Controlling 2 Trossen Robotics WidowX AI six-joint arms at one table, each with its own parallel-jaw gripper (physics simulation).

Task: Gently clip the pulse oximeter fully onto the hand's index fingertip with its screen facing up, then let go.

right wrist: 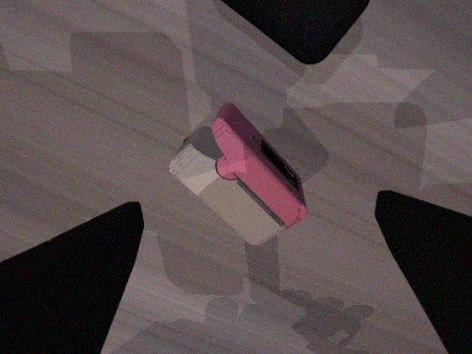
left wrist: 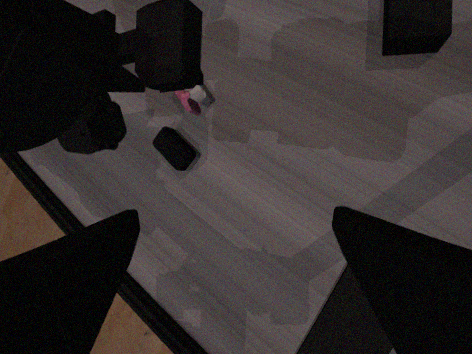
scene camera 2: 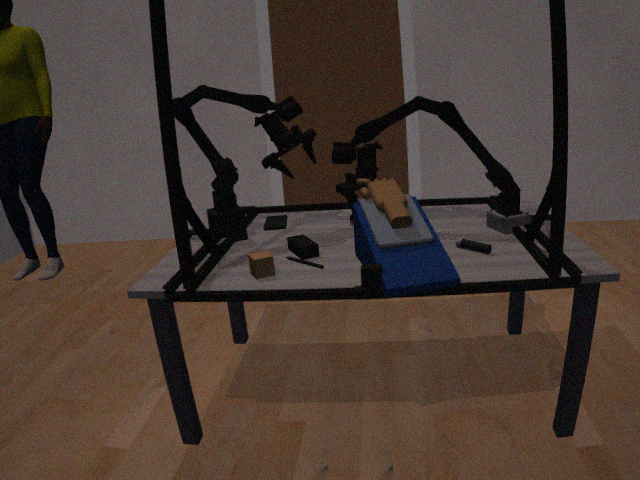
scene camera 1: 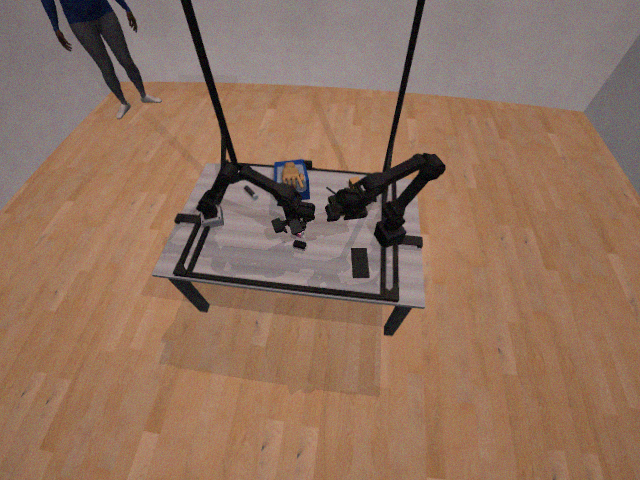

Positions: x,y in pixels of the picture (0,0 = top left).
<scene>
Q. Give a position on a pulse oximeter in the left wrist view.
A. At 191,99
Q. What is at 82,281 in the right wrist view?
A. The right gripper.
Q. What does the left gripper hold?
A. Nothing.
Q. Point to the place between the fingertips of the right gripper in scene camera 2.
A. At 367,215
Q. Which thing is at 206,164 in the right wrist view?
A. A pulse oximeter.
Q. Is the left gripper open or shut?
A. Open.
</scene>
